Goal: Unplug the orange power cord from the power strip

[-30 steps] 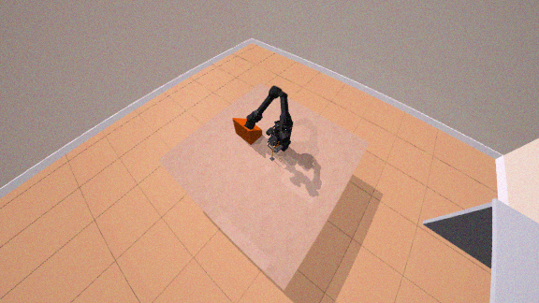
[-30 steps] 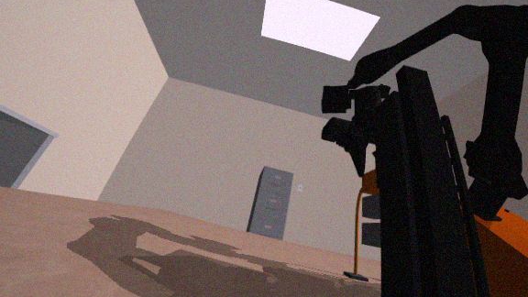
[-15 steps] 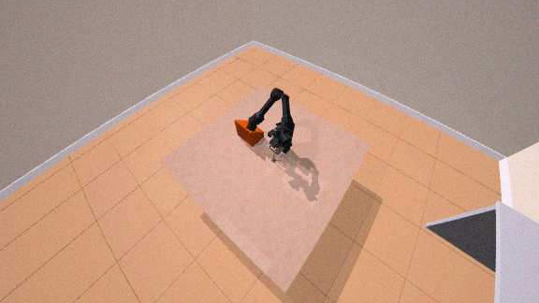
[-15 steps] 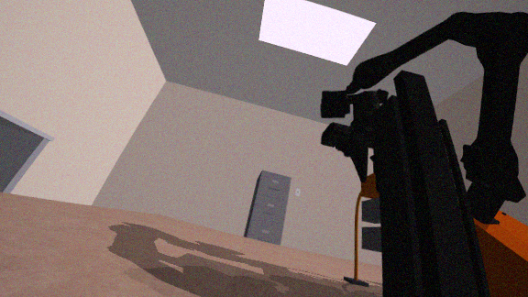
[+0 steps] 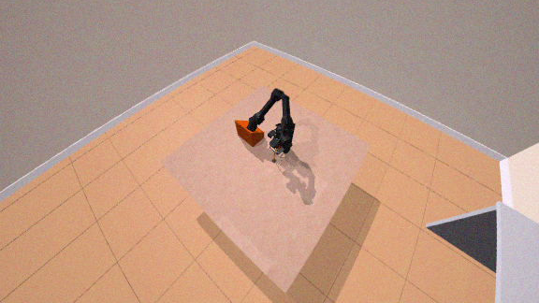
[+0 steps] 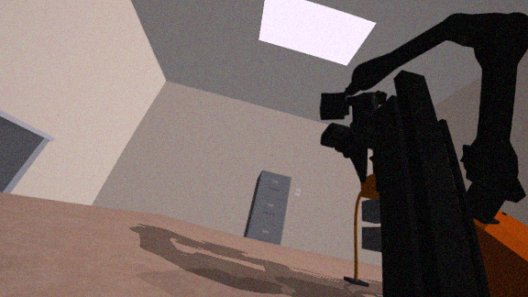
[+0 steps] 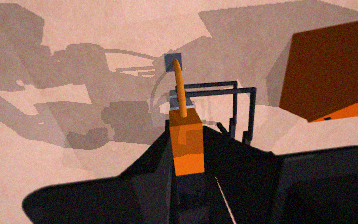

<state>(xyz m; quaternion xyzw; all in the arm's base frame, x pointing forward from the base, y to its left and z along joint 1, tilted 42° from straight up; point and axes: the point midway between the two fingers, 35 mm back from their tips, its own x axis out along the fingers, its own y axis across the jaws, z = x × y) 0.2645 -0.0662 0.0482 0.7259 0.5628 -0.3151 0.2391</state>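
Now: gripper tip 3 cm to the right of the orange plug.
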